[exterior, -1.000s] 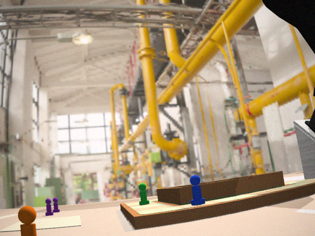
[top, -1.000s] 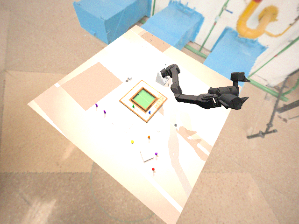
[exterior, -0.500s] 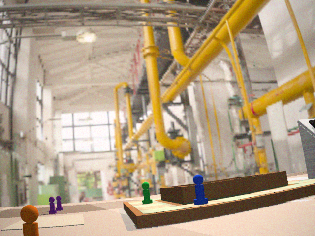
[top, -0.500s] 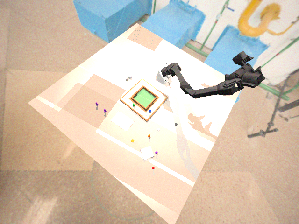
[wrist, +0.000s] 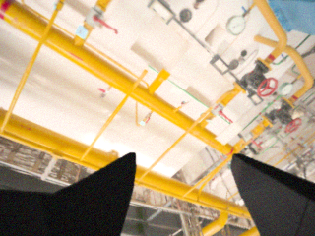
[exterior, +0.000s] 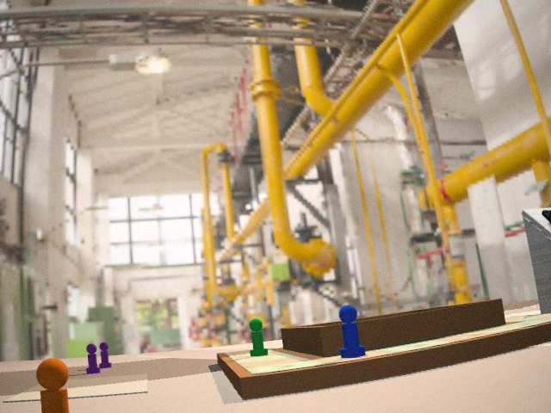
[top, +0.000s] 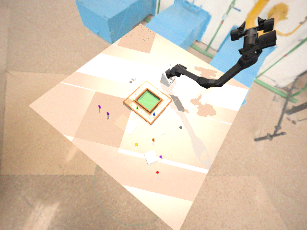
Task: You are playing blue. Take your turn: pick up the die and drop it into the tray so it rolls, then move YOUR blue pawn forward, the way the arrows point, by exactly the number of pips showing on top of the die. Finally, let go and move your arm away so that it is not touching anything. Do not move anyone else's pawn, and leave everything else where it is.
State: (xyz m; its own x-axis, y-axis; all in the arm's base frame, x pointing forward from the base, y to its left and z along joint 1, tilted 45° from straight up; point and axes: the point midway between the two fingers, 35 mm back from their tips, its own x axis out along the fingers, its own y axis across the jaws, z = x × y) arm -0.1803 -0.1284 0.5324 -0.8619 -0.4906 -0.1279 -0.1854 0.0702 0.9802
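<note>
Right now my gripper tip is 46 cm short of the white die, 48 cm to the left of it and 53 cm above it. From my gripper tip the other things lie so: blue pawn (60 cm ahead, 14 cm to the right, 52 cm below); green pawn (65 cm ahead, 26 cm to the right, 52 cm below); orange pawn (75 cm ahead, 1 cm to the right, 53 cm below).
</note>
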